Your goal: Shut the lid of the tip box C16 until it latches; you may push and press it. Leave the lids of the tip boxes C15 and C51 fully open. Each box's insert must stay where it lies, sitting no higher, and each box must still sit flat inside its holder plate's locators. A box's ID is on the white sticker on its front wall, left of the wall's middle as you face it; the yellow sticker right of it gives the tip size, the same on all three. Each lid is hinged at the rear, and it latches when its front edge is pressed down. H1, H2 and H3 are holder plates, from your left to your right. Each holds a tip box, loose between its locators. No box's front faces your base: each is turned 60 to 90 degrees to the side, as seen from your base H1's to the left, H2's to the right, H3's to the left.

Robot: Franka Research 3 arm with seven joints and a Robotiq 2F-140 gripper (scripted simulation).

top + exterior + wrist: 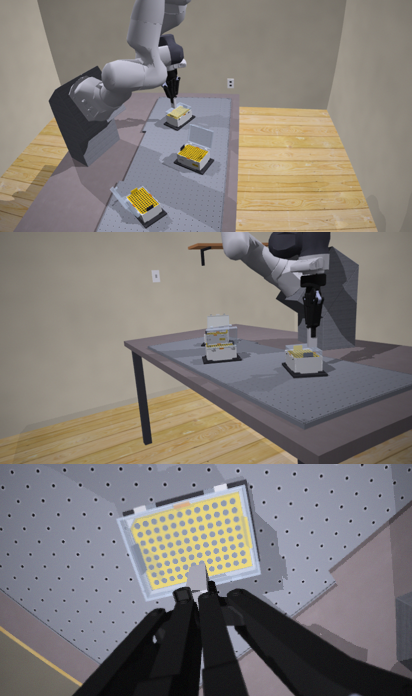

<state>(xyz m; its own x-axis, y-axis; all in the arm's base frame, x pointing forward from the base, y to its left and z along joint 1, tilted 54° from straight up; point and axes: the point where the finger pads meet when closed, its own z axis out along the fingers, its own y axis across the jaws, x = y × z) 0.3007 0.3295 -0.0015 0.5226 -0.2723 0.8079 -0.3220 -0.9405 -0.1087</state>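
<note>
Now: hand 3 cm short of the tip box, 2 cm to the left of it and 6 cm above it.
</note>
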